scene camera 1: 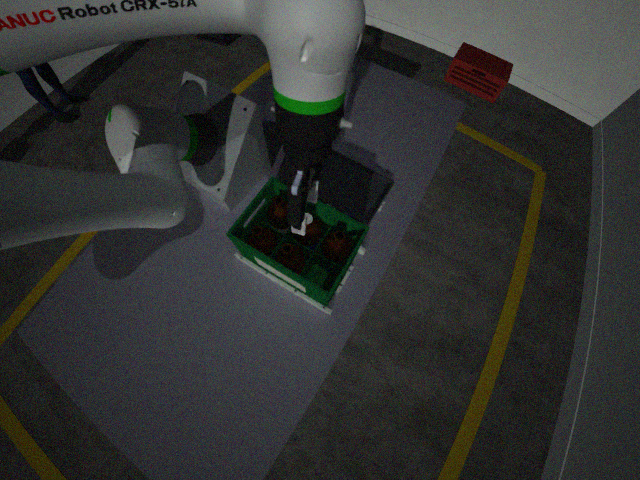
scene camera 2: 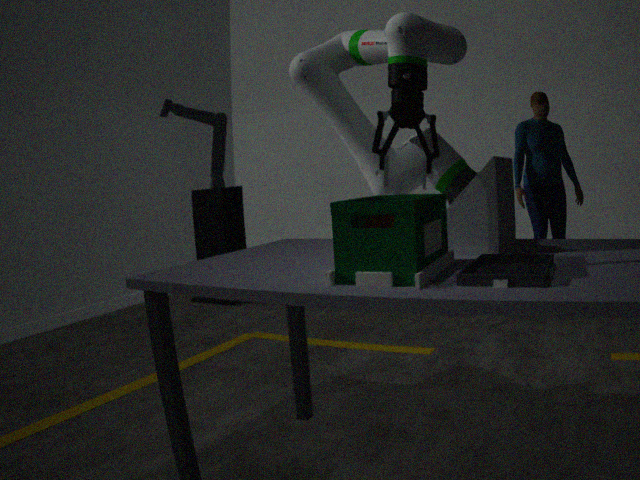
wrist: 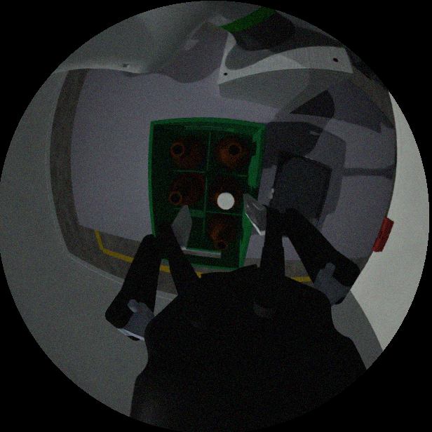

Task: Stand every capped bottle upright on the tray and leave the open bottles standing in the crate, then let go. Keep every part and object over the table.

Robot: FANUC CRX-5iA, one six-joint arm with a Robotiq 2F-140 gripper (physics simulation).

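Pixels of known places: gripper, fingertip midpoint: (scene camera 1: pixel 304 216) (scene camera 2: pixel 404 187); arm's base, link origin: (scene camera 1: pixel 199 139) (scene camera 2: pixel 470 194).
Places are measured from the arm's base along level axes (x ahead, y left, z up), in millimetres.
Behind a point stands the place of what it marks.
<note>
The green crate (scene camera 1: pixel 242 244) {x 313, y -209, z 13 mm} (scene camera 2: pixel 372 250) {x 543, y -130, z -84 mm} (wrist: pixel 151 175) stands on the table. In the wrist view it holds one bottle with a round white cap (scene camera 1: pixel 308 218) {x 410, y -77, z 5 mm} (wrist: pixel 226 201), in the middle row on the right. Open brown bottles stand around it: two in the far row (wrist: pixel 178 149) (wrist: pixel 234 150), one at middle left (wrist: pixel 175 198) and one at near right (wrist: pixel 221 245). The near-left compartment shows no bottle. My gripper (scene camera 1: pixel 306 211) {x 409, y -91, z 38 mm} (scene camera 2: pixel 403 181) {x 409, y -91, z 38 mm} (wrist: pixel 216 208) is open and empty above the crate, fingers pointing down. The dark tray (scene camera 1: pixel 356 180) {x 440, y 195, z -153 mm} (scene camera 2: pixel 506 271) {x 411, y 145, z -153 mm} (wrist: pixel 302 185) lies beside the crate, its visible floor bare.
Low white brackets (scene camera 1: pixel 281 283) {x 406, y -223, z -129 mm} (scene camera 2: pixel 373 279) {x 555, y -126, z -143 mm} edge the crate's base. The robot's base bracket (scene camera 1: pixel 235 139) {x 129, y 24, z 37 mm} (wrist: pixel 285 75) rises behind the crate. Beyond the table are a red box (scene camera 1: pixel 478 72) (wrist: pixel 384 235), a person (scene camera 2: pixel 540 155) and a dark stand with a jointed arm (scene camera 2: pixel 218 222).
</note>
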